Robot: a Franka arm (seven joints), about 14 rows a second.
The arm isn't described. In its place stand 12 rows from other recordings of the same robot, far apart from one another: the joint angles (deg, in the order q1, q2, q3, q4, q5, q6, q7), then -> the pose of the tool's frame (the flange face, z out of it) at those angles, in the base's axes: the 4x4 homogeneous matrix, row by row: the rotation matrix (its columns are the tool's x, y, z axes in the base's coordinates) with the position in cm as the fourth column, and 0 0 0 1 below.
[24.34, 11.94, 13.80, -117.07, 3.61, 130.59, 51.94] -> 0.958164 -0.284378 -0.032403 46.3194; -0.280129 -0.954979 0.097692 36.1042; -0.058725 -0.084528 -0.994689 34.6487; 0 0 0 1
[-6.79, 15.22, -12.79, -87.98, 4.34, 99.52, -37.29] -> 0.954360 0.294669 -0.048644 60.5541; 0.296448 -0.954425 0.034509 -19.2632; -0.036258 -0.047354 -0.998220 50.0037; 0 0 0 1
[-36.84, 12.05, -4.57, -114.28, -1.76, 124.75, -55.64] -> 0.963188 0.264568 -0.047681 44.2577; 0.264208 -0.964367 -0.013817 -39.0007; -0.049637 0.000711 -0.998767 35.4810; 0 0 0 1
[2.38, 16.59, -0.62, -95.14, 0.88, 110.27, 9.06] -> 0.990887 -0.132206 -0.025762 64.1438; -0.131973 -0.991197 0.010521 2.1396; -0.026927 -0.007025 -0.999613 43.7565; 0 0 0 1
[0.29, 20.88, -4.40, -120.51, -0.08, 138.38, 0.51] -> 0.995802 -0.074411 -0.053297 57.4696; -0.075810 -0.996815 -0.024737 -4.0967; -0.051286 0.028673 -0.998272 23.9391; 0 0 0 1
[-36.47, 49.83, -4.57, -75.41, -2.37, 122.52, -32.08] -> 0.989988 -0.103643 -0.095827 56.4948; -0.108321 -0.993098 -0.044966 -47.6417; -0.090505 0.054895 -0.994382 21.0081; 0 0 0 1
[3.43, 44.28, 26.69, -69.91, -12.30, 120.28, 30.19] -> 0.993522 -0.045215 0.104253 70.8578; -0.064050 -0.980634 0.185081 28.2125; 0.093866 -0.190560 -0.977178 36.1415; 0 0 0 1
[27.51, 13.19, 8.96, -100.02, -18.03, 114.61, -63.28] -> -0.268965 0.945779 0.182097 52.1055; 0.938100 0.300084 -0.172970 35.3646; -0.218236 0.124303 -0.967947 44.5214; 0 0 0 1
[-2.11, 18.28, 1.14, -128.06, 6.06, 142.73, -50.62] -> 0.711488 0.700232 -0.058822 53.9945; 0.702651 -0.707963 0.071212 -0.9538; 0.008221 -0.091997 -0.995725 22.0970; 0 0 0 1
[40.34, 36.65, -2.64, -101.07, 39.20, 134.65, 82.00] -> 0.253157 -0.944004 -0.211586 51.4245; -0.871244 -0.317540 0.374304 41.1795; -0.420531 0.089585 -0.902845 19.9413; 0 0 0 1
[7.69, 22.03, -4.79, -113.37, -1.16, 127.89, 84.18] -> 0.170937 -0.977127 -0.126507 59.5926; -0.984758 -0.165245 -0.054279 3.0998; 0.032132 0.133857 -0.990480 26.2692; 0 0 0 1
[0.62, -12.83, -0.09, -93.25, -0.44, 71.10, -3.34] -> 0.984635 0.065488 -0.161882 44.4685; 0.064982 -0.997851 -0.008425 0.3012; -0.162086 -0.002224 -0.986774 68.4851; 0 0 0 1
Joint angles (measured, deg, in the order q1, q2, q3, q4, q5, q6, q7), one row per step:
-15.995 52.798 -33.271 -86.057 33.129 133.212 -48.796
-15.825 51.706 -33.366 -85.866 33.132 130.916 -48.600
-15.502 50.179 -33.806 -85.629 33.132 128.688 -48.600
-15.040 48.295 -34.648 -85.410 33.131 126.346 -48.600
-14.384 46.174 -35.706 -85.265 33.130 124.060 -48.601
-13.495 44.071 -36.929 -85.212 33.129 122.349 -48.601
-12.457 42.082 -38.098 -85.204 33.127 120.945 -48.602
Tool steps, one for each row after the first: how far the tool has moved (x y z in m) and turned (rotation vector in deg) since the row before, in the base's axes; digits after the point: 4 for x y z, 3 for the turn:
0.0027 0.0034 0.0101 1.514 -0.024 -0.013
0.0030 0.0020 0.0169 1.048 -0.419 0.170
0.0017 0.0006 0.0224 0.780 -0.614 0.066
0.0012 0.0010 0.0254 0.591 -0.792 0.097
0.0010 0.0015 0.0260 0.088 -0.995 0.149
0.0015 0.0032 0.0244 -0.030 -1.042 0.294

